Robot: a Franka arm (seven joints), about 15 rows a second.
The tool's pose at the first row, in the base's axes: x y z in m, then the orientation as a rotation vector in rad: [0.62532 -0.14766 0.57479 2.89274 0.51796 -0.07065]
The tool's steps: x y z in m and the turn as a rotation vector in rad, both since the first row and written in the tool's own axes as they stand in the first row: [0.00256 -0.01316 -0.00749 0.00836 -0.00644 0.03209]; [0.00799 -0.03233 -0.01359 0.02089 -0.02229 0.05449]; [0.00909 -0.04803 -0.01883 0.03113 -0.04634 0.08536]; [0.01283 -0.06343 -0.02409 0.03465 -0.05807 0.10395]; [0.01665 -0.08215 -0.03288 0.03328 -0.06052 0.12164]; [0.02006 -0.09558 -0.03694 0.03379 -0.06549 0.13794]
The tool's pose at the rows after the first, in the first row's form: [0.62322 -0.13317 0.57942 2.90700 0.47109 -0.07748]; [0.62171 -0.11247 0.58132 2.92081 0.43680 -0.10059]; [0.61734 -0.09661 0.58339 2.93164 0.38821 -0.13370]; [0.61554 -0.08012 0.58532 2.93570 0.35911 -0.14888]; [0.61271 -0.05983 0.59007 2.93668 0.33261 -0.14930]; [0.61128 -0.04551 0.59122 2.93849 0.30783 -0.15413]
